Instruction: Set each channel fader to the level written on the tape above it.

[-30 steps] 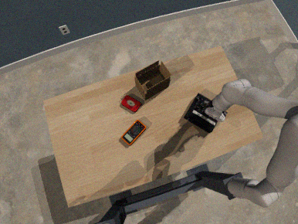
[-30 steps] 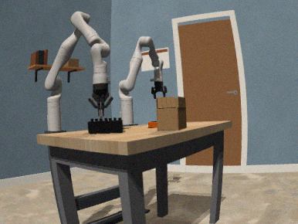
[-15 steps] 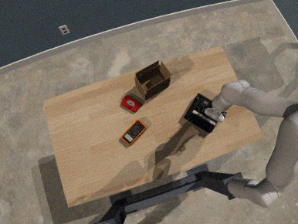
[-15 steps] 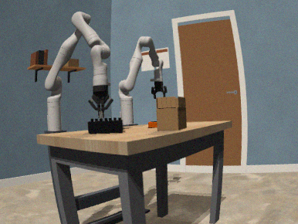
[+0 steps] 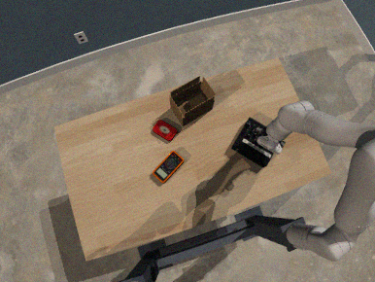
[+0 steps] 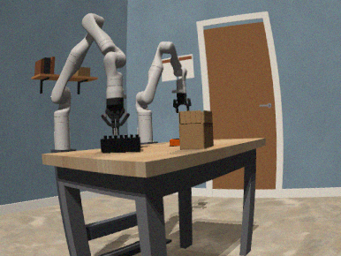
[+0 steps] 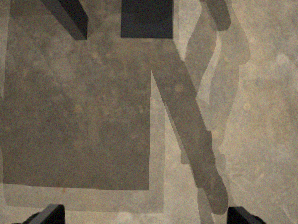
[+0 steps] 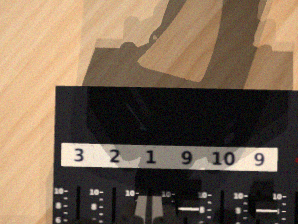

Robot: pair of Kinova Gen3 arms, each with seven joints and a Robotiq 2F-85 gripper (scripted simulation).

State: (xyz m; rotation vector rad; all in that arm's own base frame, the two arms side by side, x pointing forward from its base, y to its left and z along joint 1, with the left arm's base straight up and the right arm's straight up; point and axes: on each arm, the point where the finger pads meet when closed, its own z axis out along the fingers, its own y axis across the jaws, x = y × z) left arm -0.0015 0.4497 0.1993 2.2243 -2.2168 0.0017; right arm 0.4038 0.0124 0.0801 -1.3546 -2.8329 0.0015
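Right now my right hand is 1 cm short of the fader 3, 2 cm to the left of it and 2 cm above it. The rest, counted from my right hand: fader 2: 3 cm to the right, 2 cm below; fader 4: 1 cm ahead, 2 cm to the left, 2 cm below; fader 5: 4 cm ahead, 2 cm to the left, 2 cm below.
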